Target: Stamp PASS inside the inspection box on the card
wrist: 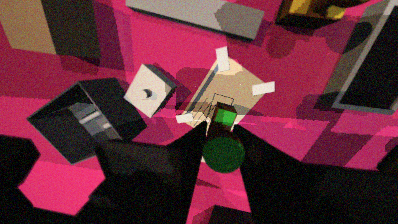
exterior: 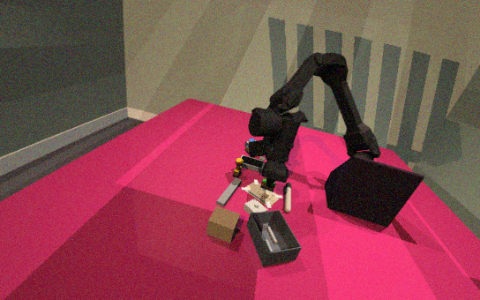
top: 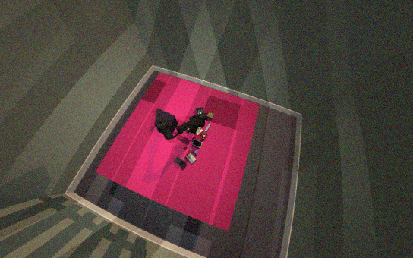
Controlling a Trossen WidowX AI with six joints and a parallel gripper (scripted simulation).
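Now: gripper tip 1 cm short of the white card and 5 cm above it. Also, from my gripper tip: grey block (2 cm ahead, 9 cm to the left, 3 cm below); then white cylinder (7 cm behind, 3 cm to the right, 4 cm below); then green-topped stamp (right at my gripper tip).
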